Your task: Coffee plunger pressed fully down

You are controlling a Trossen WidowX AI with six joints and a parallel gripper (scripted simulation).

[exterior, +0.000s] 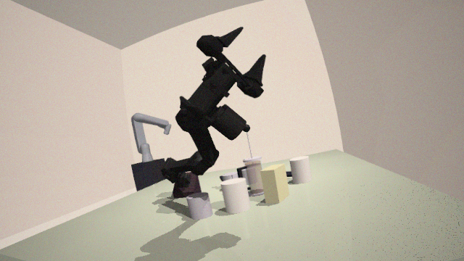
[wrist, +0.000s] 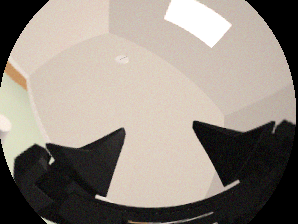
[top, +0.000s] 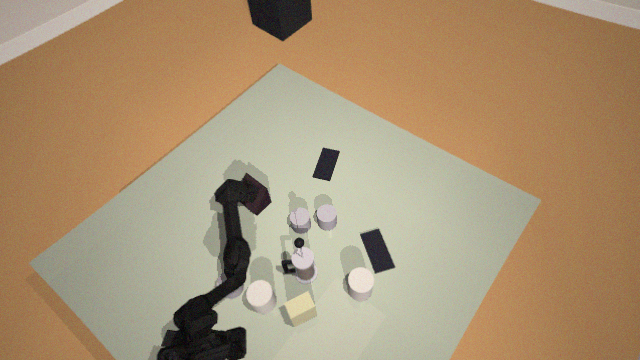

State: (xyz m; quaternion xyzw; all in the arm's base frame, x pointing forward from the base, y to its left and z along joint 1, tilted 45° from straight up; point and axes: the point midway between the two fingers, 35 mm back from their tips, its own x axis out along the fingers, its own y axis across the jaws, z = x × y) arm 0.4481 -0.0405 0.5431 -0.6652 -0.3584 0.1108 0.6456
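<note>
Now: the coffee press 320 mm to the left of my gripper tip, 310 mm below it and 140 mm behind it. From my gripper tip the other things lie so: yellow block (380 mm below, 220 mm to the left, 40 mm behind).
</note>
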